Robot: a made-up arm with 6 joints.
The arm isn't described. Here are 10 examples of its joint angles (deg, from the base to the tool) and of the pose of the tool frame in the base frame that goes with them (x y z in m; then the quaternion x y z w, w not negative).
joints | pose
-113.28 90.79 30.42 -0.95 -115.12 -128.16 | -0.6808 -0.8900 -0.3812 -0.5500 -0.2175 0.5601 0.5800
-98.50 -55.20 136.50 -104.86 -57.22 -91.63 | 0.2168 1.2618 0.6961 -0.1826 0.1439 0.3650 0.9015
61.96 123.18 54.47 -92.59 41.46 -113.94 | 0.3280 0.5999 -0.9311 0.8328 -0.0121 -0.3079 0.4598
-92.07 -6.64 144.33 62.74 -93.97 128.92 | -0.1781 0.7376 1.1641 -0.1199 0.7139 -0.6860 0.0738
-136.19 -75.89 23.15 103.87 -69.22 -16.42 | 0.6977 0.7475 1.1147 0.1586 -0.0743 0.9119 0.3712
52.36 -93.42 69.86 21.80 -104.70 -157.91 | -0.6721 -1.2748 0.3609 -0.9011 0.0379 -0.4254 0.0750
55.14 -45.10 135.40 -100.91 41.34 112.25 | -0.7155 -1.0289 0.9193 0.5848 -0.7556 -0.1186 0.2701
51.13 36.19 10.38 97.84 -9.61 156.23 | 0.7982 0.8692 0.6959 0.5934 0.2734 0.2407 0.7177
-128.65 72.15 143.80 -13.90 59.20 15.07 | -0.8235 -0.6060 1.1215 -0.8355 -0.2363 -0.4954 0.0253
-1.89 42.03 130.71 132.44 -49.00 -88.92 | 0.2864 0.0130 1.4838 -0.1674 -0.5789 -0.5513 0.5770
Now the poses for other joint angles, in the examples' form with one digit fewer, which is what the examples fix.
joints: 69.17 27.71 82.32 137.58 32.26 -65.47
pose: 0.132 0.604 1.593 -0.540 -0.596 0.361 0.472
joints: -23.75 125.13 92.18 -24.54 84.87 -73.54
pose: 0.945 -0.717 -0.648 0.292 -0.616 -0.012 0.732
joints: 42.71 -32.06 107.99 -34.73 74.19 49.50
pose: -0.499 -0.756 1.402 0.534 -0.743 -0.386 0.116
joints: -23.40 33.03 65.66 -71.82 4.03 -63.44
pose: 0.991 -0.552 1.080 0.694 -0.464 0.197 0.514
